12 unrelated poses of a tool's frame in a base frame.
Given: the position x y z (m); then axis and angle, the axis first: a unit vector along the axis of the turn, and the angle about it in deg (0 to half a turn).
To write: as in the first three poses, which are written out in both.
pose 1, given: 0.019 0.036 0.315 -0.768 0.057 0.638 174.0
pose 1, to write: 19 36 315 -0.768 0.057 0.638 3.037
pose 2, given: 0.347 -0.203 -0.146 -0.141 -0.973 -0.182 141.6
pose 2, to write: 347 -203 -146 -0.141 -0.973 -0.182 2.471
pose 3, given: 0.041 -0.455 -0.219 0.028 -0.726 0.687 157.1
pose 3, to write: 41 -455 -219 0.028 -0.726 0.687 2.742
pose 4, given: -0.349 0.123 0.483 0.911 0.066 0.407 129.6
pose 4, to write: -349 123 483 0.911 0.066 0.407 2.262
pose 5, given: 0.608 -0.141 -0.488 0.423 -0.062 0.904 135.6
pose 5, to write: 608 -141 -488 0.423 -0.062 0.904 2.367
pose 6, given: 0.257 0.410 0.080 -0.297 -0.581 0.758 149.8
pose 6, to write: 257 410 80 -0.297 -0.581 0.758 2.615
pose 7, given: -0.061 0.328 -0.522 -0.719 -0.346 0.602 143.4
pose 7, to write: -61 328 -522 -0.719 -0.346 0.602 2.503
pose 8, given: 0.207 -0.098 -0.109 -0.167 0.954 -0.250 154.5
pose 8, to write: 207 -98 -109 -0.167 0.954 -0.250 2.697
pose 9, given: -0.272 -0.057 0.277 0.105 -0.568 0.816 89.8
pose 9, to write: -272 -57 277 0.105 -0.568 0.816 1.567
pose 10, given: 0.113 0.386 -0.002 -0.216 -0.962 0.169 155.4
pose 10, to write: 113 386 -2 -0.216 -0.962 0.169 2.712
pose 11, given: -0.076 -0.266 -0.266 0.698 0.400 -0.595 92.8
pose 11, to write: -76 -266 -266 0.698 0.400 -0.595 1.620
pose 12, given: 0.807 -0.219 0.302 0.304 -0.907 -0.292 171.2
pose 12, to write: 807 -219 302 0.304 -0.907 -0.292 2.988
